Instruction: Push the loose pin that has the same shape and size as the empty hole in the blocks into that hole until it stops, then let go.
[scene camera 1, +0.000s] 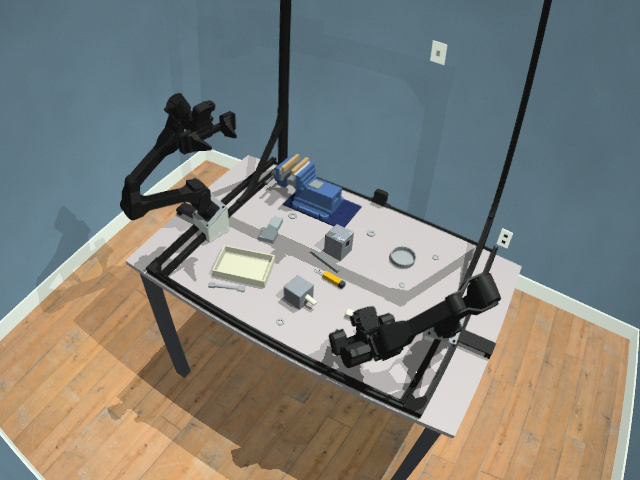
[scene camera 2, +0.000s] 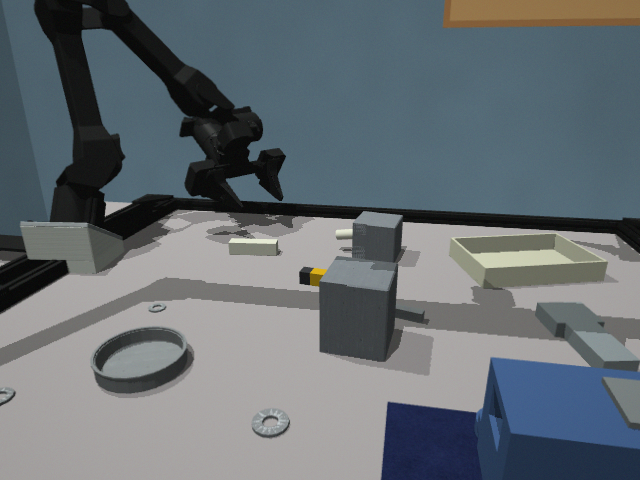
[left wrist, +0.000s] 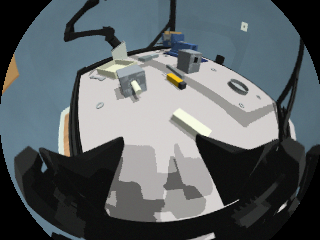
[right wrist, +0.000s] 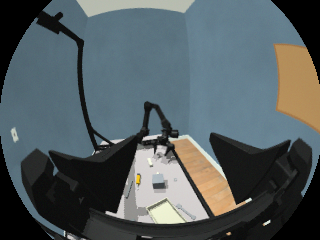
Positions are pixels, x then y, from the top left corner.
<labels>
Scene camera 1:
my left gripper: 350, 326
my right gripper: 223, 142
cream tray: 252, 264
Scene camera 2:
my left gripper: 262, 204
cream square pin: 269, 247
cream tray: 528, 259
round dish: 140, 350
grey block: 371, 291
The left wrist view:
my left gripper: 160, 140
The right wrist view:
my right gripper: 174, 138
</labels>
